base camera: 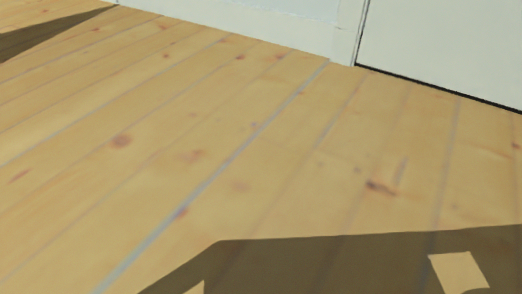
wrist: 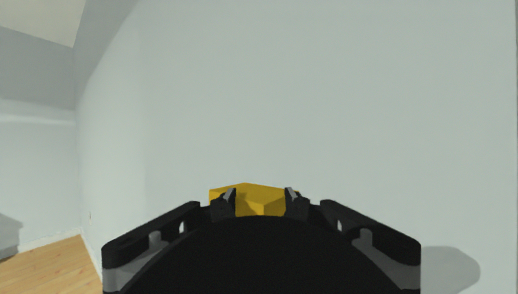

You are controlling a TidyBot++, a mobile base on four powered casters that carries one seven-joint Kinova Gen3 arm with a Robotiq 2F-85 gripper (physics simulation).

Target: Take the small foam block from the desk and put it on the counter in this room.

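Frame: origin at the arm's base, x ahead, y left, z up, level; metres.
Seen in the pictures: gripper, fingertip midpoint: (wrist: 260, 196).
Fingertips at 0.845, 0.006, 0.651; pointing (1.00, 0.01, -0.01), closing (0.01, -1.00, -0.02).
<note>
A point is followed by its place in that frame, as x, y, z.
The small foam block (wrist: 255, 198) {0.832, 0.011, 0.653} is yellow with angled faces and sits between the two fingertips, low in the middle of the wrist view. My gripper (wrist: 260, 196) {0.845, 0.006, 0.651} is shut on it. The lower part of the block is hidden behind the black gripper body. The gripper and block do not show in the base camera view. The desk and the counter do not show in either view.
A pale wall (wrist: 325, 100) {0.920, -0.096, 0.769} stands in front of the gripper, with a room corner at the left. In the base camera view, wooden floor (base camera: 200, 150) {0.471, 0.087, -0.396} runs to a white baseboard (base camera: 280, 32) {0.905, -0.094, -0.360} and a pale flat panel (base camera: 445, 45) {0.668, -0.423, -0.293} at the right. A dark shadow lies across the floor's front.
</note>
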